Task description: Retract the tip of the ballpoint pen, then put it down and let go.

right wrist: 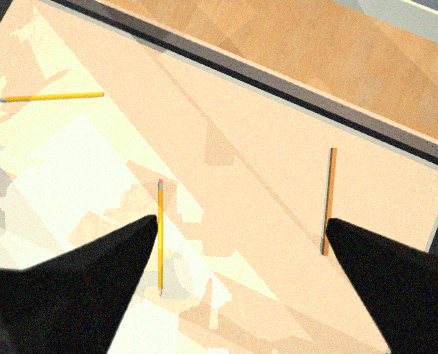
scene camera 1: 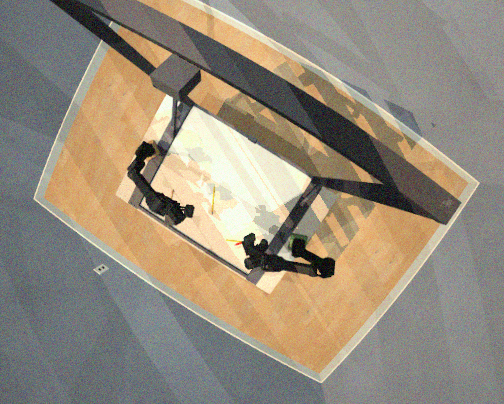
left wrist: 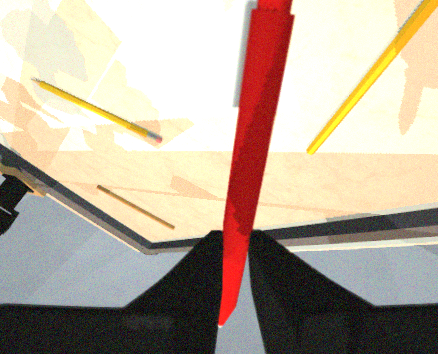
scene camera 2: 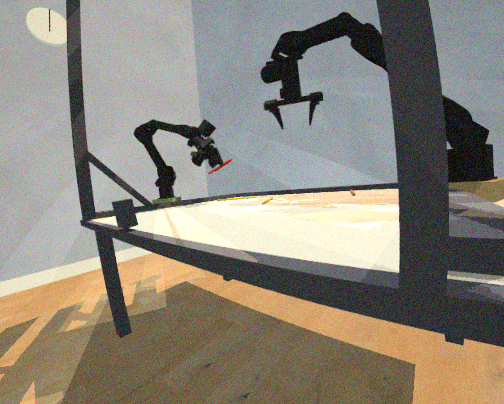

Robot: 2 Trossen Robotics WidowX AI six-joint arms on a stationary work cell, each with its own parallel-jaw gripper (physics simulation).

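Frame: origin at the left arm's base, x ahead, y left, z up, level; metres.
Seen in the pictures: left gripper, between the fingertips: (scene camera 1: 242,242) (left wrist: 235,241) (scene camera 2: 223,165); right gripper, between the fingertips: (right wrist: 241,224) (scene camera 2: 296,127); left arm's base, origin of its link: (scene camera 1: 298,243); right arm's base, origin of its link: (scene camera 1: 149,150) (left wrist: 18,182) (scene camera 2: 469,180).
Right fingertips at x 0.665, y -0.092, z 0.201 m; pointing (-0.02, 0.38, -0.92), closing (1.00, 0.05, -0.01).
Note:
Pixels of each thing's top centre, then the offset from my right fingertips to it.
- pencil with a pink eraser, centre of its top: (left wrist: 91,111) (right wrist: 159,238) dx -0.107, dy -0.061, dz -0.230 m
- yellow stick, centre of its top: (left wrist: 367,83) (right wrist: 48,96) dx -0.322, dy +0.165, dz -0.232 m
- brown stick, centre of its top: (right wrist: 330,200) (left wrist: 135,209) dx +0.163, dy +0.016, dz -0.232 m
The red ballpoint pen (scene camera 1: 238,244) (scene camera 2: 212,171) (left wrist: 257,125) is held by my left gripper (scene camera 2: 220,165) (left wrist: 235,241), which is shut on it. In scene camera 2 the pen is tilted, well above the table. In the left wrist view its wide end, with a narrower red part, points to the top of the picture. A grey strip runs beside its barrel there. Its tapered end, with a small pale point, lies low between the fingers. My right gripper (scene camera 2: 296,127) (right wrist: 241,224) is open and empty, high above the table.
A pencil with a pink eraser (left wrist: 97,110) (right wrist: 160,235), a yellow stick (left wrist: 375,80) (right wrist: 54,96) and a brown stick (left wrist: 135,206) (right wrist: 328,200) lie apart on the table. A dark frame post (scene camera 2: 420,150) rises at the right in scene camera 2.

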